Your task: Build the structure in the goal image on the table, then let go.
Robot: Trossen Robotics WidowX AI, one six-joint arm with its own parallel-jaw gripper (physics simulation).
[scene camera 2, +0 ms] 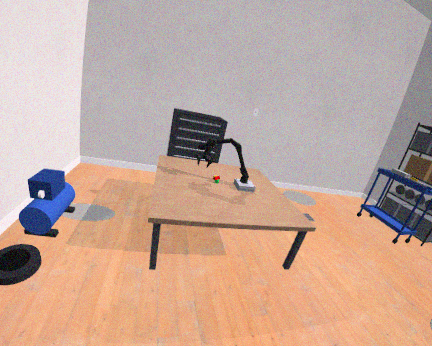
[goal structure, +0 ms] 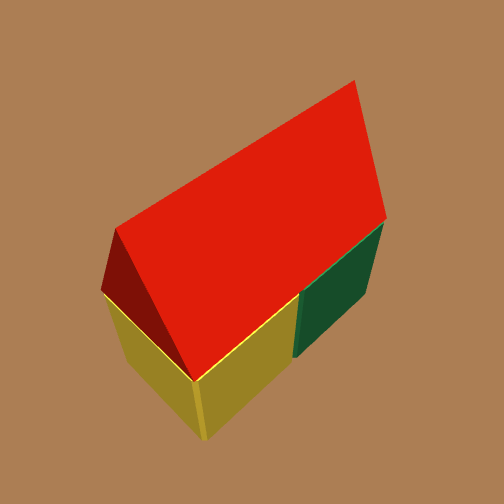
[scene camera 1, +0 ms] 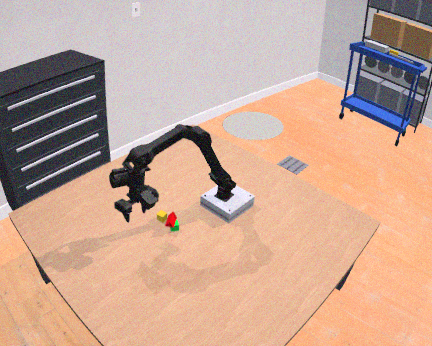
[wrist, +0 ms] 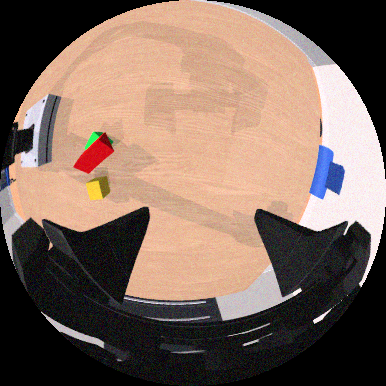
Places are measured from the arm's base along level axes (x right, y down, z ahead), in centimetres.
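Where they show: gripper, fingertip midpoint: [scene camera 2: 202, 166] [scene camera 1: 135, 217] [wrist: 204, 213]; arm's base, origin of the base link: [scene camera 2: 243, 182] [scene camera 1: 224, 195].
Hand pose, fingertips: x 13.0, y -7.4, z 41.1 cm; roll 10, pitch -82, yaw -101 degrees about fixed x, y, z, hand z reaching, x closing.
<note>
Each offset is from my fingertips to the top centre of the thing. Level surfaces: height alone.
A red block @(dx -4.2, dy +6.7, dz -15.1 cm) [scene camera 1: 171, 219] [scene camera 2: 216, 178] [wrist: 94, 156], long and with a dark triangular end, lies over a green block @(dx -6.0, dy +9.6, dz -15.5 cm) [scene camera 1: 174, 227] [scene camera 2: 217, 181] [wrist: 93, 141] and looks tilted. It hides part of the green block, so the exact contact between them is unclear. A small yellow cube @(dx +1.7, dy +9.6, dz -16.6 cm) [scene camera 1: 161, 216] [wrist: 94, 190] stands on the table beside them, a little apart from the red block in the wrist view. My gripper [scene camera 1: 136, 215] [scene camera 2: 204, 164] [wrist: 204, 213] is wide open and empty. It hangs above the table, off to the side of the blocks, on the yellow cube's side.
The arm's pale base [scene camera 1: 227, 202] [scene camera 2: 244, 185] [wrist: 45, 131] stands on the wooden table @(dy +12.9 cm) [scene camera 1: 300, 240] [scene camera 2: 200, 210], on the other side of the blocks from the gripper. A dark drawer cabinet [scene camera 1: 55, 125] [scene camera 2: 197, 132] stands beyond the table's edge. A blue cart [scene camera 1: 375, 114] stands on the floor farther off.
</note>
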